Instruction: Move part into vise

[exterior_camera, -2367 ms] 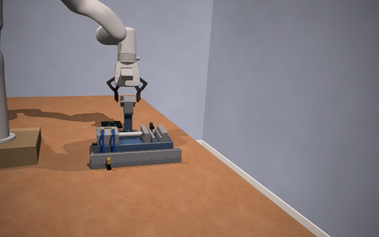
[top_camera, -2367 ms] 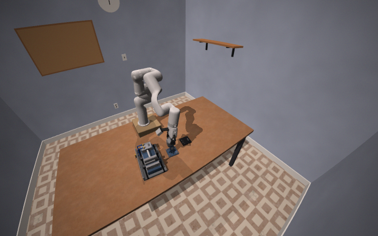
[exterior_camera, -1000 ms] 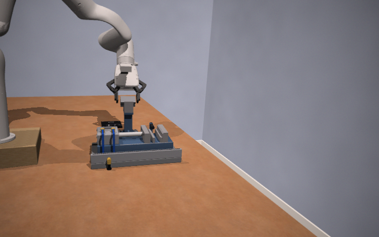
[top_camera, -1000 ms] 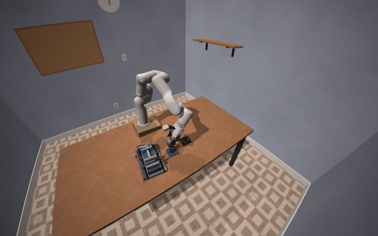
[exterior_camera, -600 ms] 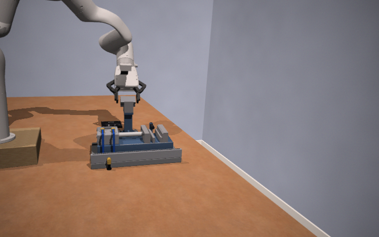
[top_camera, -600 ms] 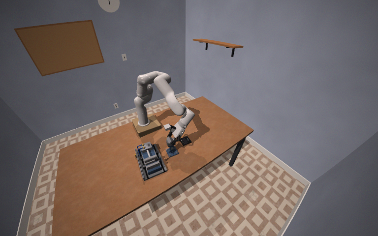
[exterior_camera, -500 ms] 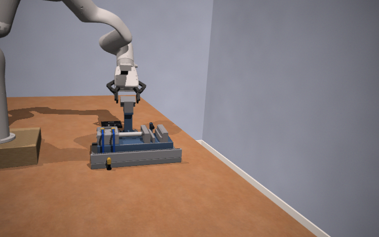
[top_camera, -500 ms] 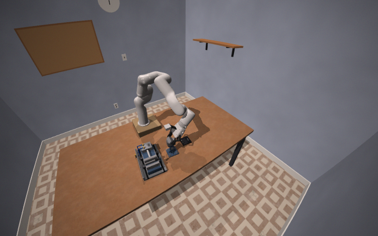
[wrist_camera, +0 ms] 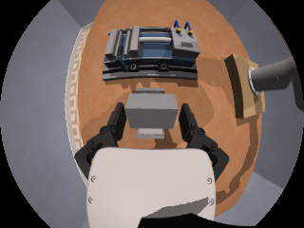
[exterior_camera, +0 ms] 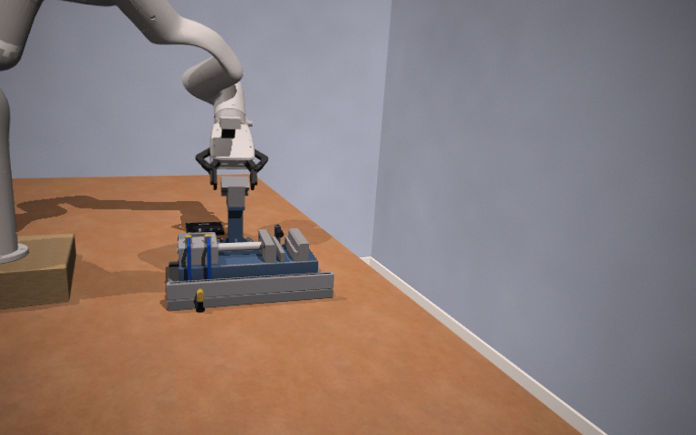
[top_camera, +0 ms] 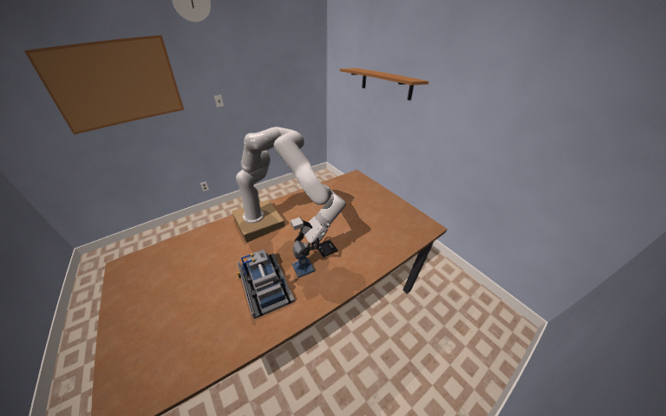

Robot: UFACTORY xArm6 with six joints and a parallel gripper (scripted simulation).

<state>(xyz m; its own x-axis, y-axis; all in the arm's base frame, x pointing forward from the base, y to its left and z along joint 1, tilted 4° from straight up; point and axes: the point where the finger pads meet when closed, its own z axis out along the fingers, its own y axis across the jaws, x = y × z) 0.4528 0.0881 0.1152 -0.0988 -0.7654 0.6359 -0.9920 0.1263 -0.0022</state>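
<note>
The part lies 10 mm to the right of my hand and 10 mm below it. The rest, counted from my hand: white cylinder rod (30 mm behind, 200 mm to the right, 80 mm below); then post (10 mm to the right, 100 mm below); then black work stop (60 mm ahead, 160 mm to the right, 70 mm below).
</note>
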